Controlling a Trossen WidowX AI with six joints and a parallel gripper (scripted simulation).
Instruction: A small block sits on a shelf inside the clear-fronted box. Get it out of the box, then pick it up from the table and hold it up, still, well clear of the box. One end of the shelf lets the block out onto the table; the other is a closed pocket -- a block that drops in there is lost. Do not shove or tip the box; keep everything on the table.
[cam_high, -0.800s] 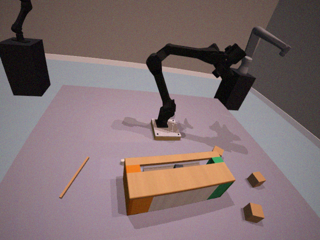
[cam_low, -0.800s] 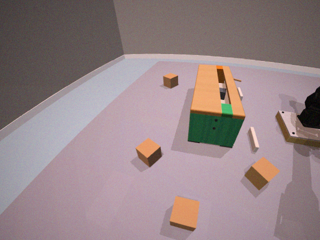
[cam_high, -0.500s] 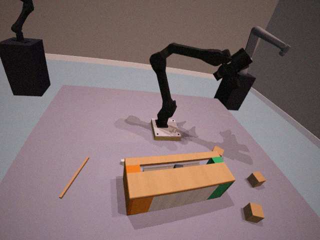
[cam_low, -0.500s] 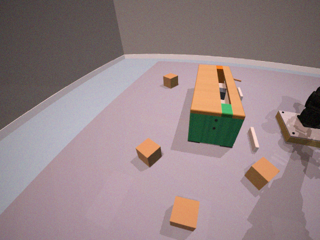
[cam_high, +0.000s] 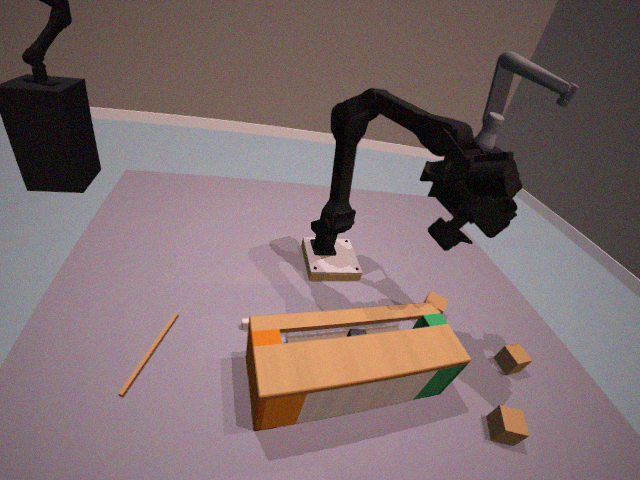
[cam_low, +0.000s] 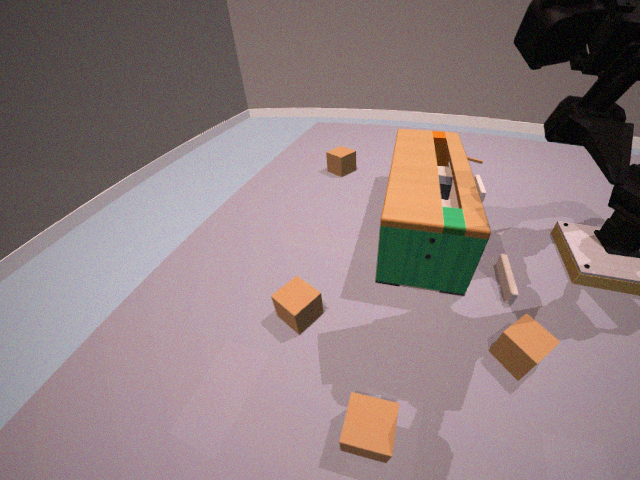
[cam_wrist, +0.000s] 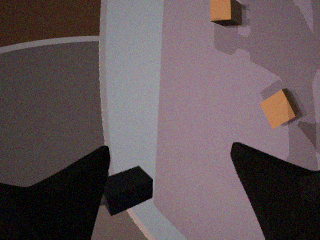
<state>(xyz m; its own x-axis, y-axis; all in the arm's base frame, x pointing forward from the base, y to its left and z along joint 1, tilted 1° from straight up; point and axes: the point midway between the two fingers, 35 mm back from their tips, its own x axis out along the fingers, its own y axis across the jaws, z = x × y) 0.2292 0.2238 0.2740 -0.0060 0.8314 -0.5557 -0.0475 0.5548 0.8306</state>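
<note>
My gripper tip is 28 cm to the left of the dark block, 20 cm above it and 11 cm short of it. From my gripper tip the other things lie so: box: 28 cm to the right, 22 cm below, 10 cm ahead; then thin wooden stick: 66 cm to the right, 28 cm below, 5 cm ahead.
</note>
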